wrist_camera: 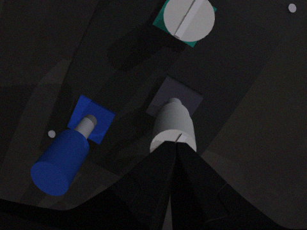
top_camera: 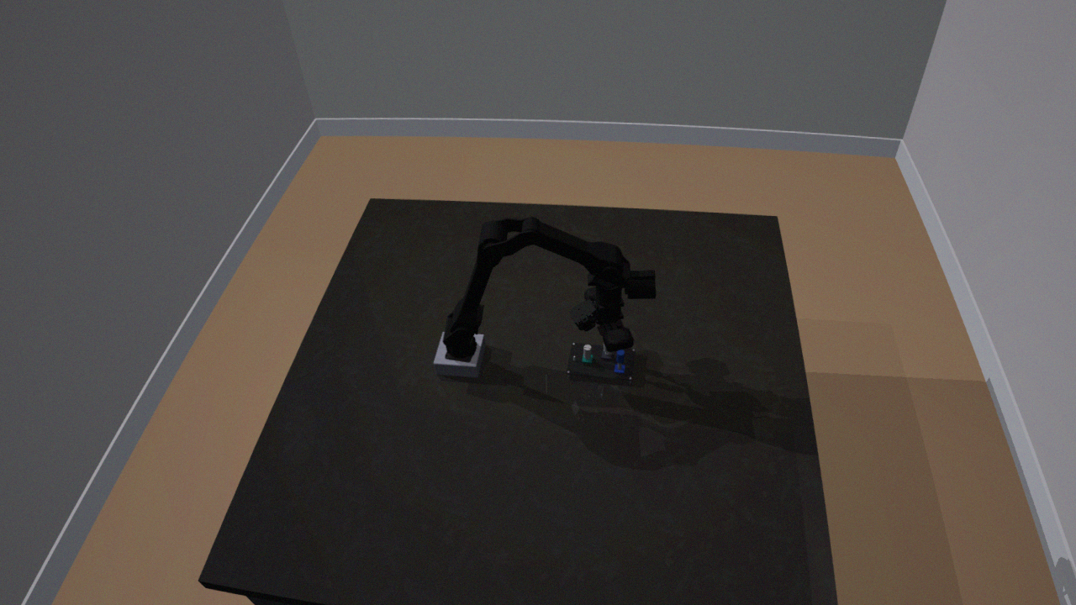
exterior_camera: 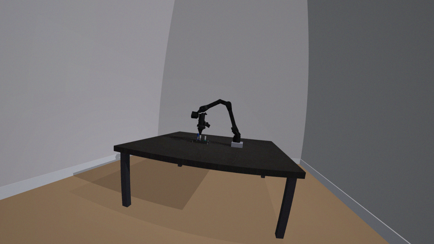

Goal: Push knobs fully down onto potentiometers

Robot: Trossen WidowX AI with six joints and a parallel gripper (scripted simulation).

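The white knob is 1 cm below my gripper tip.
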